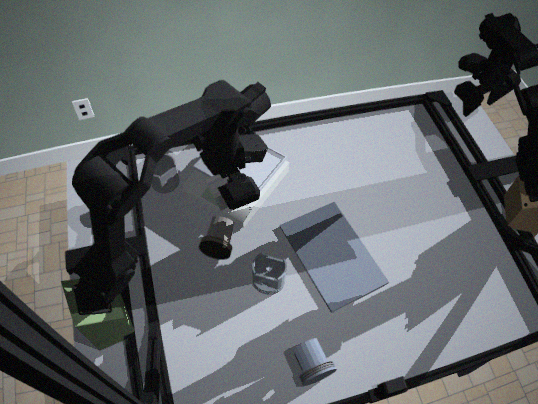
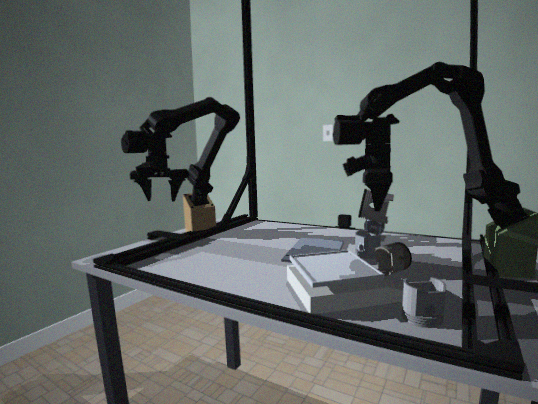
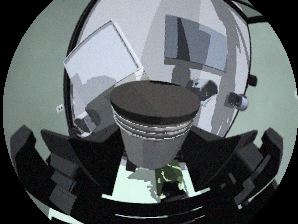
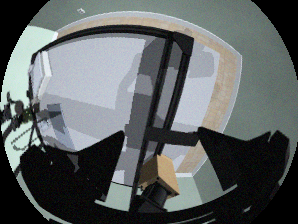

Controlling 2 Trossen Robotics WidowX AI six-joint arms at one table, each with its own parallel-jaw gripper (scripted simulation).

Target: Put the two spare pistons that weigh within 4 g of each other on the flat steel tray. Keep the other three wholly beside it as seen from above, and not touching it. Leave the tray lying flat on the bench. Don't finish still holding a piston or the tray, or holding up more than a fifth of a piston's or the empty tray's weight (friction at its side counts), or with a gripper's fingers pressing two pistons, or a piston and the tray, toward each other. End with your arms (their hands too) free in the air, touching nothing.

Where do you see a white scale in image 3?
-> At 102,59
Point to a white scale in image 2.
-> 322,266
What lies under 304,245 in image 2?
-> A flat steel tray.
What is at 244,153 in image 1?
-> My left gripper.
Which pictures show my right gripper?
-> Image 1, image 2 and image 4 only.
